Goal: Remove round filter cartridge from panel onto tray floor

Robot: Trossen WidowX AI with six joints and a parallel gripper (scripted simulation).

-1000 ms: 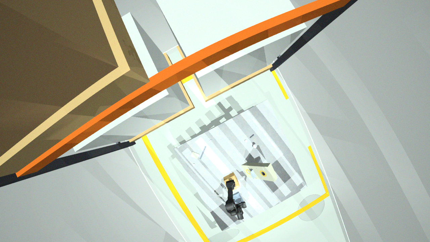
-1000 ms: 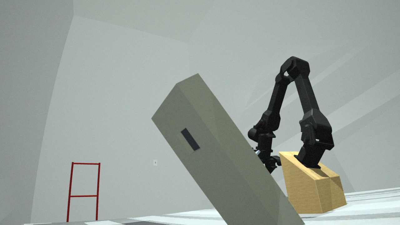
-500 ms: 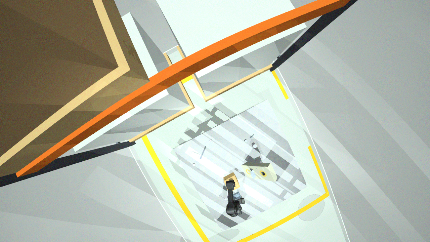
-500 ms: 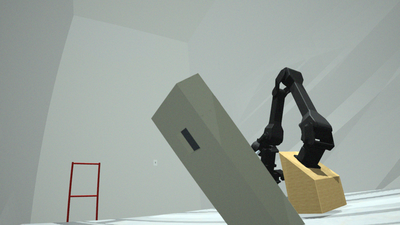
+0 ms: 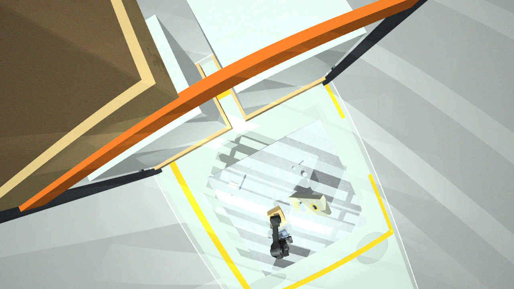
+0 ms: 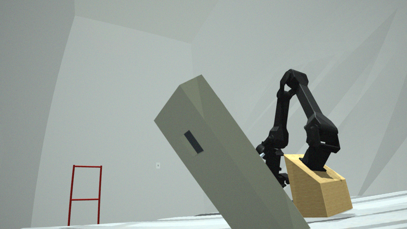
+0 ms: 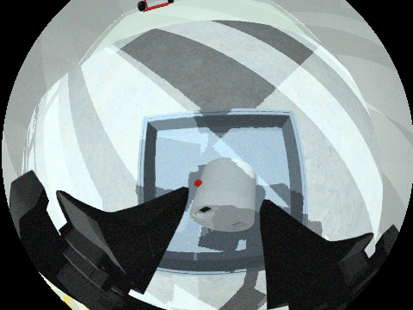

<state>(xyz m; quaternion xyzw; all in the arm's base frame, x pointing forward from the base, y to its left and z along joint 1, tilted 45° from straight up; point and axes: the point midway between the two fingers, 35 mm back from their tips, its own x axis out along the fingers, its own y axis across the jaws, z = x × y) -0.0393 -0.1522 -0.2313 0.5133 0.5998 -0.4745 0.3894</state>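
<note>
Right now the round filter cartridge is 10 mm to the left of my gripper tip and 10 mm below it. Also, from my gripper tip: service panel: 350 mm ahead, 320 mm to the left, 100 mm above; blue-grey tray: 40 mm below.
</note>
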